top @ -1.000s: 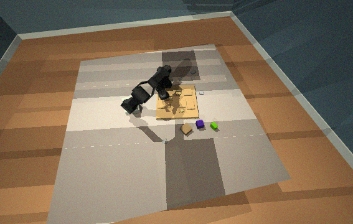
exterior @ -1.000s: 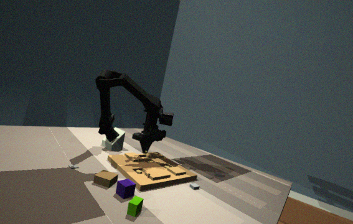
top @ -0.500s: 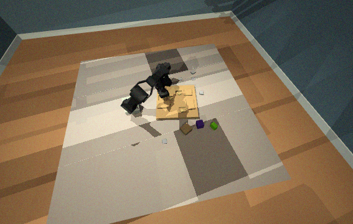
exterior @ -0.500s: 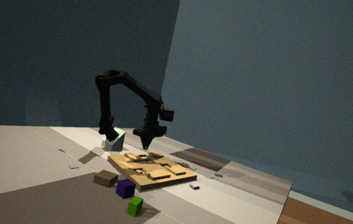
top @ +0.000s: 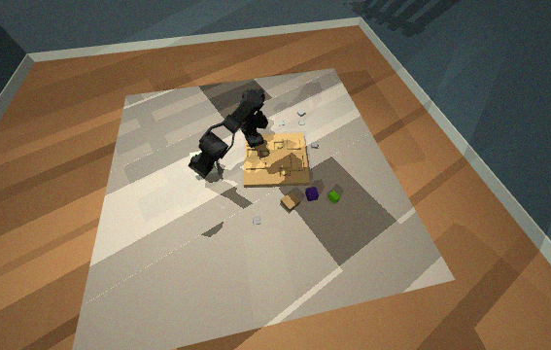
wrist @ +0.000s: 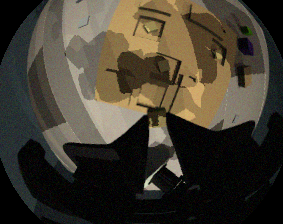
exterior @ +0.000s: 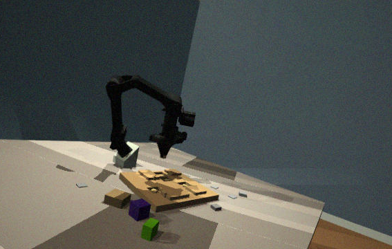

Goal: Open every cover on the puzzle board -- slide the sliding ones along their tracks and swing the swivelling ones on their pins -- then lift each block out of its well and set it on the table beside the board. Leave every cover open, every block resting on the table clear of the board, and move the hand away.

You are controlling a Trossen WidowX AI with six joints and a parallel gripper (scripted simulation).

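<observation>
Now: gripper tip 11 cm short of the tan puzzle board, 8 cm above it and 1 cm to the left of it. Round my gripper tip: purple block: 25 cm ahead, 24 cm to the right, 8 cm below; brown block: 27 cm to the right, 16 cm ahead, 9 cm below; green block: 35 cm ahead, 26 cm to the right, 8 cm below.
</observation>
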